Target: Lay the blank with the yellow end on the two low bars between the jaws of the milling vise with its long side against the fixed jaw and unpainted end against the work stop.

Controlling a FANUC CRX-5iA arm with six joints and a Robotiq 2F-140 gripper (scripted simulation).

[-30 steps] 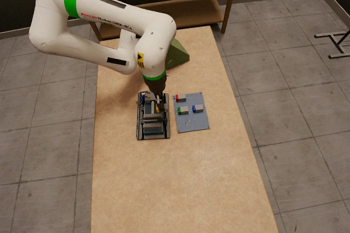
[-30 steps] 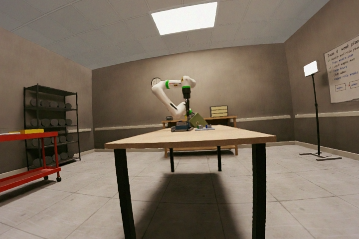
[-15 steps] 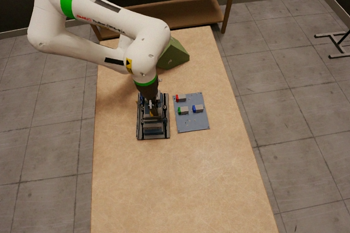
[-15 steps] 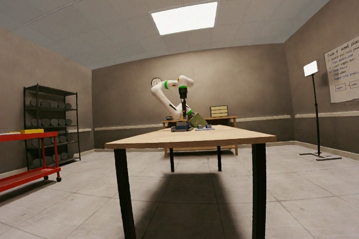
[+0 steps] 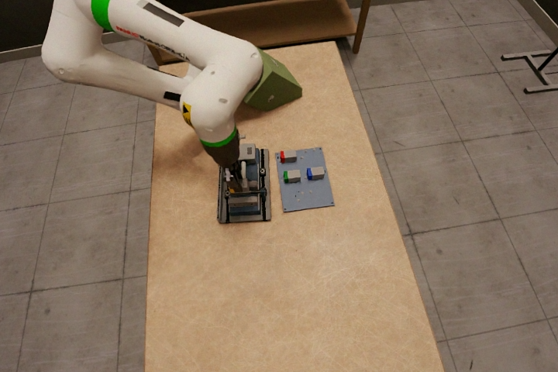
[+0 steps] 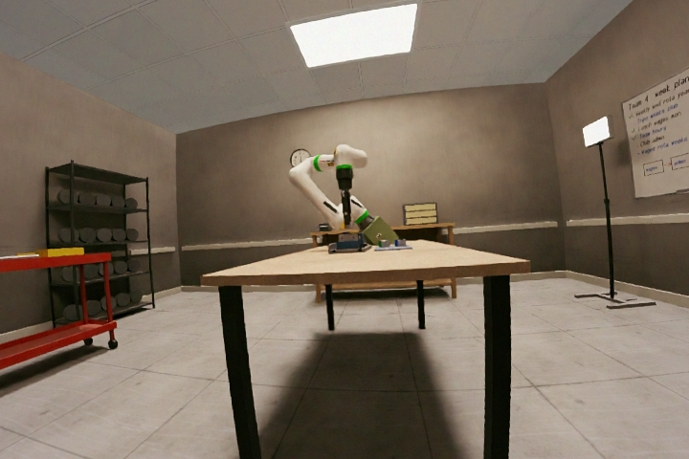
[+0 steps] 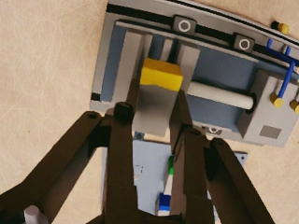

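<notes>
Now: hand 100 mm above the fixed jaw and 30 mm short of it. The rest, counted from my hand: green-ended blank (200 mm to the left, 150 mm below, 30 mm behind); then hose end block (160 mm behind, 100 mm below, 40 mm to the left); then work stop (90 mm below, 50 mm to the left, 10 mm ahead).
</notes>
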